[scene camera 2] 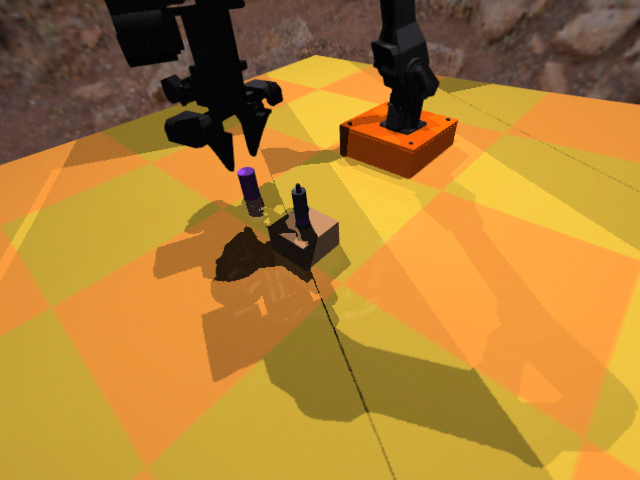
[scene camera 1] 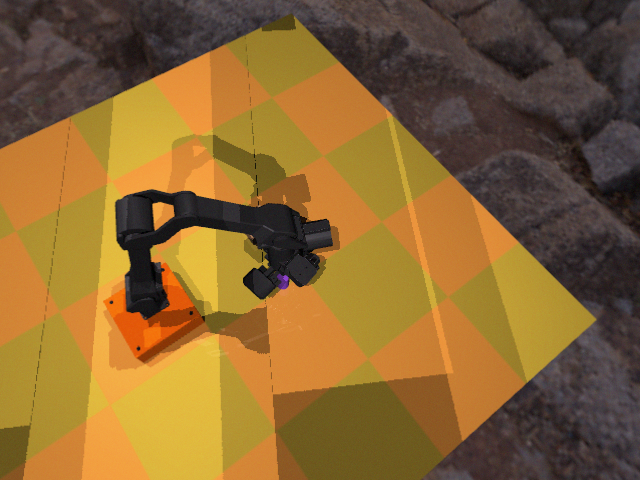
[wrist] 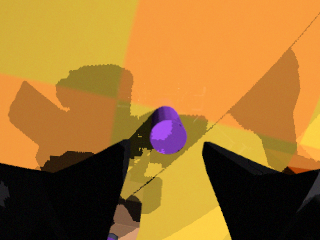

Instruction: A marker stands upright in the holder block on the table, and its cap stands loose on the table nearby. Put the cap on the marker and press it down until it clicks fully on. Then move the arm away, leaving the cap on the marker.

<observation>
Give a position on a brown holder block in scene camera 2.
305,258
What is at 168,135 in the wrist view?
A purple cap.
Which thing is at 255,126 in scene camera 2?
The gripper.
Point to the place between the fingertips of the gripper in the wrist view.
At 167,147
</observation>
